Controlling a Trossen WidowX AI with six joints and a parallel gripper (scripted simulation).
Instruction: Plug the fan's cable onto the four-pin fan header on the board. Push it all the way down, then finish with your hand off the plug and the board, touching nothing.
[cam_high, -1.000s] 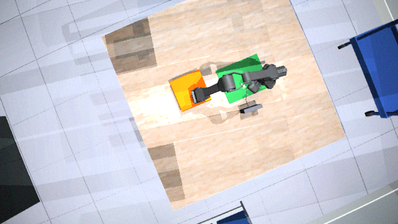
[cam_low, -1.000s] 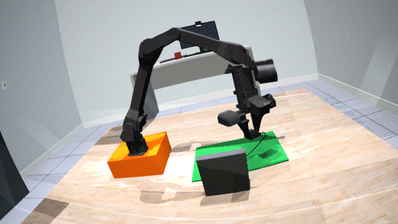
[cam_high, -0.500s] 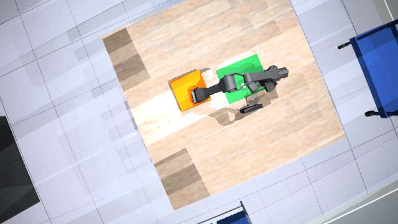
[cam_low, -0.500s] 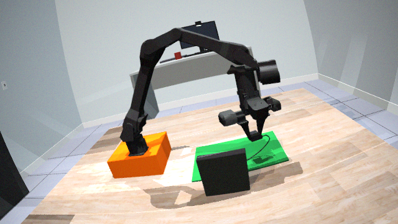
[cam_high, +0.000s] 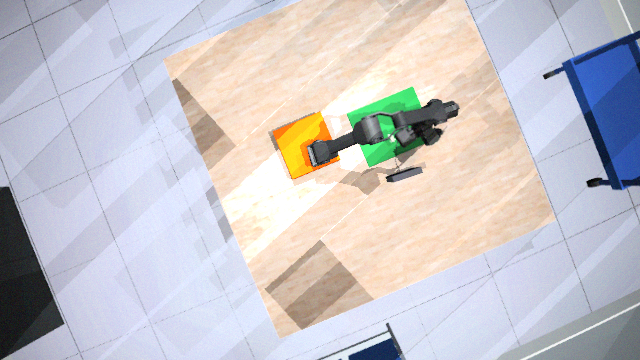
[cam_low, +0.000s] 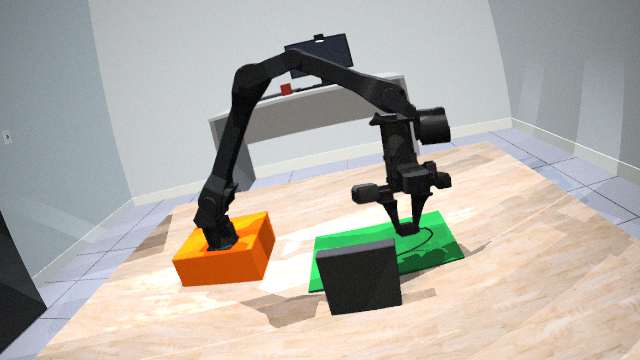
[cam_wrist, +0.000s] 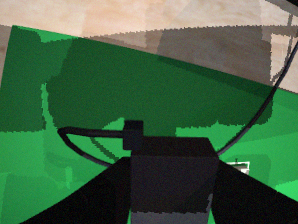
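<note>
My gripper tip is 6 cm past the green board, 6 cm to the right of it and 7 cm above it. From my gripper tip the other things lie so: black plug 1 cm to the left; then dark square fan 8 cm behind, 13 cm to the right.
</note>
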